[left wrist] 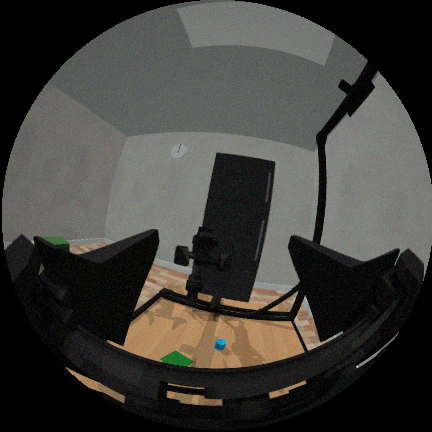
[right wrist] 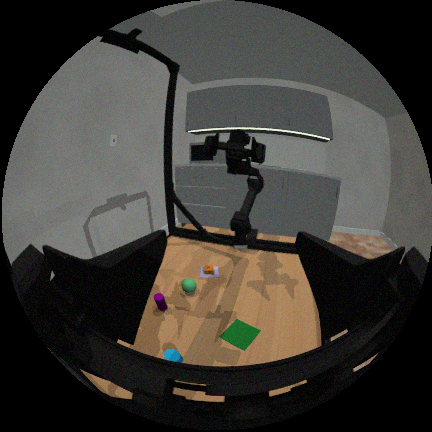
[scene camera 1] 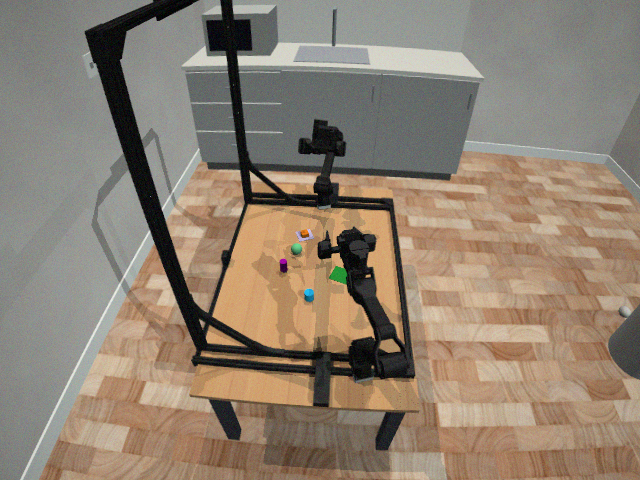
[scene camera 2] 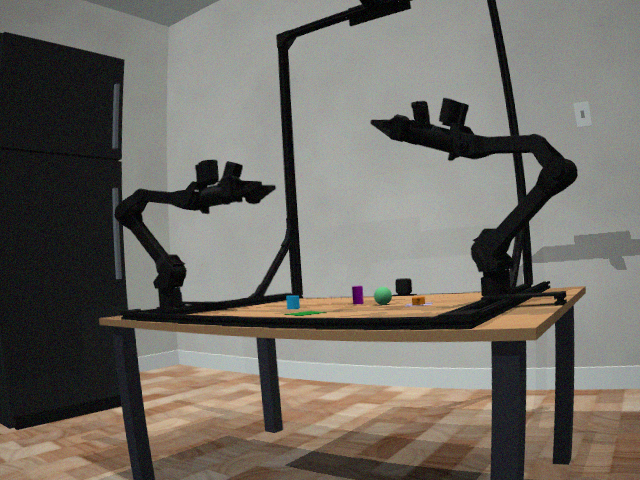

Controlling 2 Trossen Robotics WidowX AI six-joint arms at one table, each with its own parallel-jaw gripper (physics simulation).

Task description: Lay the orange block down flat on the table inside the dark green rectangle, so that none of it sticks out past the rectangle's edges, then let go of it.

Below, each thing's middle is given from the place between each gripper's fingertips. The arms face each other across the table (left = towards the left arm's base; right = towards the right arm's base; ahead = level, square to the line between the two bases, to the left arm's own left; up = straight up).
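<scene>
My left gripper: 21 cm to the left of the dark green rectangle point(right wrist: 239, 333), 4 cm short of it, 47 cm above it.
My right hand: 40 mm short of the dark green rectangle, 100 mm to the right of it, 340 mm above it.
</scene>
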